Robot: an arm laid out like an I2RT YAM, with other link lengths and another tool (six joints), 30 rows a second.
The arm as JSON. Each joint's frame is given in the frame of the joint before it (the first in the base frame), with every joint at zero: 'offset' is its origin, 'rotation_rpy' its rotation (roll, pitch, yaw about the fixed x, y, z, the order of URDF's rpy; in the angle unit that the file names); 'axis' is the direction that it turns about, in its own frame. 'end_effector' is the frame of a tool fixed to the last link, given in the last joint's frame.
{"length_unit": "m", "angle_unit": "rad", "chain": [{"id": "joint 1", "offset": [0.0, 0.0, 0.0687], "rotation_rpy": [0.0, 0.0, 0.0], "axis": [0.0, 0.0, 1.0]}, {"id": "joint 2", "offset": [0.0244, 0.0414, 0.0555], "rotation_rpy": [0.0, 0.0, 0.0], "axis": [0.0, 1.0, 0.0]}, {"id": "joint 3", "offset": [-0.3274, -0.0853, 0.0], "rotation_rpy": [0.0, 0.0, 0.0], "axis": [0.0, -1.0, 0.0]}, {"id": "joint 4", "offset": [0.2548, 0.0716, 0.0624], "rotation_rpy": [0.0, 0.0, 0.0], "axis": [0.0, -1.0, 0.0]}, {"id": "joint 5", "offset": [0.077, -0.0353, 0.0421], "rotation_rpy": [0.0, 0.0, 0.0], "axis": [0.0, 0.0, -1.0]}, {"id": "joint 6", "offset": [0.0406, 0.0, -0.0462], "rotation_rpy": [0.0, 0.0, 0.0], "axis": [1.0, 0.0, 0.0]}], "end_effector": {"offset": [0.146, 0.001, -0.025], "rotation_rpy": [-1.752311, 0.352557, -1.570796]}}
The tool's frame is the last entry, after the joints.
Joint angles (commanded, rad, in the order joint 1, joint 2, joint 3, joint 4, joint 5, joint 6), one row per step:
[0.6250 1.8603 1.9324 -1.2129 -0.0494 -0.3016]
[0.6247 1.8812 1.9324 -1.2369 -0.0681 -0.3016]
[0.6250 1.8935 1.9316 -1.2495 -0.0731 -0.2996]
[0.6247 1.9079 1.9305 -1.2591 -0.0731 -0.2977]
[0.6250 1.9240 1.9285 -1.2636 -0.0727 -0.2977]
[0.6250 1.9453 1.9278 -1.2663 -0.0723 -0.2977]
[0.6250 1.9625 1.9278 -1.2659 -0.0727 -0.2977]
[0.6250 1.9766 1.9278 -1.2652 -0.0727 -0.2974]
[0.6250 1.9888 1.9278 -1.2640 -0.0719 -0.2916]
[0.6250 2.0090 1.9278 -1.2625 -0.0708 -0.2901]
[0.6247 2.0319 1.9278 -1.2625 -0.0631 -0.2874]
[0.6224 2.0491 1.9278 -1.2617 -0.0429 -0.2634]
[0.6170 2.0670 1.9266 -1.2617 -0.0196 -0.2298]
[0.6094 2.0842 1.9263 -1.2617 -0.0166 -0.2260]
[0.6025 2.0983 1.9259 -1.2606 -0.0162 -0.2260]
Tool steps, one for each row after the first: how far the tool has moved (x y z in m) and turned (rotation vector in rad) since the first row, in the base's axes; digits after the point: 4 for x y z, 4 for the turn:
[-0.0046 0.0008 -0.0107 -0.0123 0.0465 0.0071]
[-0.0067 0.0007 -0.0170 -0.0230 0.0706 0.0073]
[-0.0074 0.0001 -0.0240 -0.0371 0.0915 0.0049]
[-0.0072 0.0003 -0.0317 -0.0506 0.1097 0.0048]
[-0.0060 0.0011 -0.0411 -0.0653 0.1295 0.0044]
[-0.0046 0.0022 -0.0483 -0.0748 0.1434 0.0043]
[-0.0034 0.0030 -0.0543 -0.0825 0.1543 0.0039]
[-0.0023 0.0038 -0.0595 -0.0882 0.1642 -0.0020]
[-0.0006 0.0048 -0.0681 -0.0997 0.1791 -0.0040]
[0.0016 0.0045 -0.0780 -0.1184 0.1940 -0.0095]
[0.0050 0.0018 -0.0855 -0.1381 0.2012 -0.0410]
[0.0088 -0.0029 -0.0936 -0.1594 0.2102 -0.0855]
[0.0116 -0.0057 -0.1011 -0.1707 0.2236 -0.0976]
[0.0140 -0.0080 -0.1073 -0.1784 0.2346 -0.1045]

